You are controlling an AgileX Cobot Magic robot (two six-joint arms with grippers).
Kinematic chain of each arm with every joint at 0, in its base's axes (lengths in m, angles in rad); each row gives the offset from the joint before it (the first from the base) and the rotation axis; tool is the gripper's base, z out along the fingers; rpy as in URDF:
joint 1: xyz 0 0 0.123 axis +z
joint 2: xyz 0 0 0 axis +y
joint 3: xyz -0.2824 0 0.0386 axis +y
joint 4: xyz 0.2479 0 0.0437 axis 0.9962 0 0.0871
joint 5: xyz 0 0 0 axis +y
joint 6: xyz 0.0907 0 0.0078 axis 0.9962 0 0.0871
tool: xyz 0 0 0 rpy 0 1.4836 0
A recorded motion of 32 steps. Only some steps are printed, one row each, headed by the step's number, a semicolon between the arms.
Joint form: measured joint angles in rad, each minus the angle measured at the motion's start. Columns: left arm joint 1, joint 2, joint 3, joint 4, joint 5, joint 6; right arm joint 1, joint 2, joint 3, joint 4, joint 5, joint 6.
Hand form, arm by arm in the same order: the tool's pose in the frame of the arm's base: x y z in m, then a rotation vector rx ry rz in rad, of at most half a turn. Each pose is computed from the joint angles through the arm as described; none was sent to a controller.
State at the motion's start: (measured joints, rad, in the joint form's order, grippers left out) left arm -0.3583 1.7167 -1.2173 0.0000 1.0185 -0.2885; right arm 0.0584 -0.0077 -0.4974 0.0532 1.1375 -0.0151
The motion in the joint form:
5: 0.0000 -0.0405 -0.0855 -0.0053 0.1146 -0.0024; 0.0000 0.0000 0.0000 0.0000 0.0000 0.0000
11: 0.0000 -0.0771 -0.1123 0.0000 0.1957 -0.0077; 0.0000 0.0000 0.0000 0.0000 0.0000 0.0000
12: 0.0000 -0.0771 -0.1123 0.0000 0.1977 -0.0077; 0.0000 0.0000 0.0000 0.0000 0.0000 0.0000
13: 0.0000 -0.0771 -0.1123 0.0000 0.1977 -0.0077; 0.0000 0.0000 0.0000 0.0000 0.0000 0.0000
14: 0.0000 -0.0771 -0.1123 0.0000 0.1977 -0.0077; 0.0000 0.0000 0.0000 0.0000 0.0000 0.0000
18: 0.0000 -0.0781 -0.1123 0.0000 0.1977 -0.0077; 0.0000 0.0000 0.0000 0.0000 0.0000 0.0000
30: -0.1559 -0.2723 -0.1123 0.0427 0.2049 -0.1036; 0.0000 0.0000 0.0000 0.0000 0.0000 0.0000
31: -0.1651 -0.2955 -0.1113 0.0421 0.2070 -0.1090; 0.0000 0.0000 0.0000 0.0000 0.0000 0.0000
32: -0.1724 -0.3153 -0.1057 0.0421 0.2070 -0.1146; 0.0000 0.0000 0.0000 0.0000 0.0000 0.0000
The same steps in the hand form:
5: 0.3075 -0.1156 0.2600 0.0982 2.9969 -0.0796; -0.0094 0.0039 0.2704 -0.0829 2.1144 0.0902
11: 0.2991 -0.1120 0.2778 0.0936 3.0128 -0.0649; -0.0094 0.0039 0.2704 -0.0829 2.1144 0.0902
12: 0.2989 -0.1119 0.2778 0.0936 3.0147 -0.0640; -0.0094 0.0039 0.2704 -0.0829 2.1144 0.0902
13: 0.2989 -0.1119 0.2778 0.0936 3.0147 -0.0640; -0.0094 0.0039 0.2704 -0.0829 2.1144 0.0902
14: 0.2989 -0.1119 0.2778 0.0936 3.0147 -0.0640; -0.0094 0.0039 0.2704 -0.0829 2.1144 0.0902
18: 0.2988 -0.1119 0.2781 0.0936 3.0137 -0.0645; -0.0094 0.0039 0.2704 -0.0829 2.1144 0.0902
30: 0.2477 -0.1357 0.3366 0.1842 2.8261 -0.1459; -0.0094 0.0039 0.2704 -0.0829 2.1144 0.0902
31: 0.2419 -0.1354 0.3428 0.1875 2.8079 -0.1616; -0.0094 0.0039 0.2704 -0.0829 2.1144 0.0902
32: 0.2368 -0.1348 0.3467 0.1886 2.7952 -0.1729; -0.0094 0.0039 0.2704 -0.0829 2.1144 0.0902

